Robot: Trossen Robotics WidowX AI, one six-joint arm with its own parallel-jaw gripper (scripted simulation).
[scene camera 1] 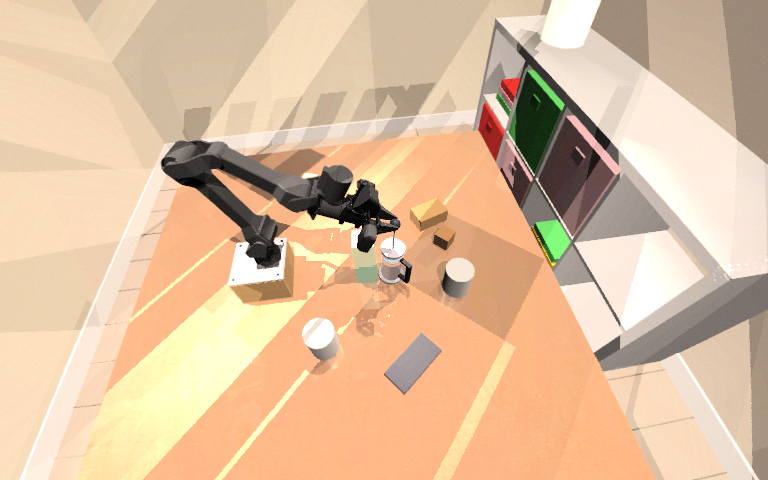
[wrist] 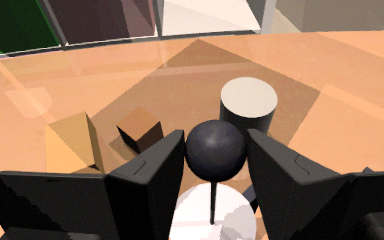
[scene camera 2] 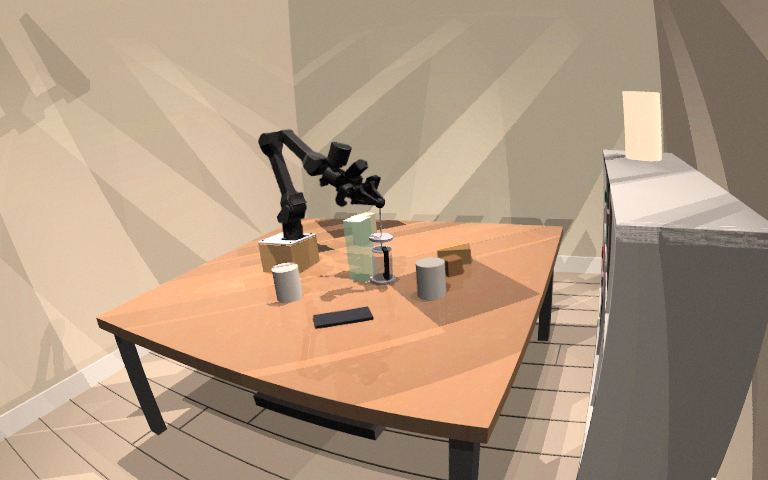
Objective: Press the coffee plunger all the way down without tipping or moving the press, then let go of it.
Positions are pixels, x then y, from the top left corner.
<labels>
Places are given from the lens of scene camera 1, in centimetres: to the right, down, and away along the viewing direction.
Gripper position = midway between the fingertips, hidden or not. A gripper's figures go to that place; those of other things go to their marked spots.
gripper (scene camera 1: 397,223): 4, -4, 82
glass coffee press (scene camera 1: 392,249): 2, 3, 90
pale green box (scene camera 1: 365,264): -5, 7, 91
</labels>
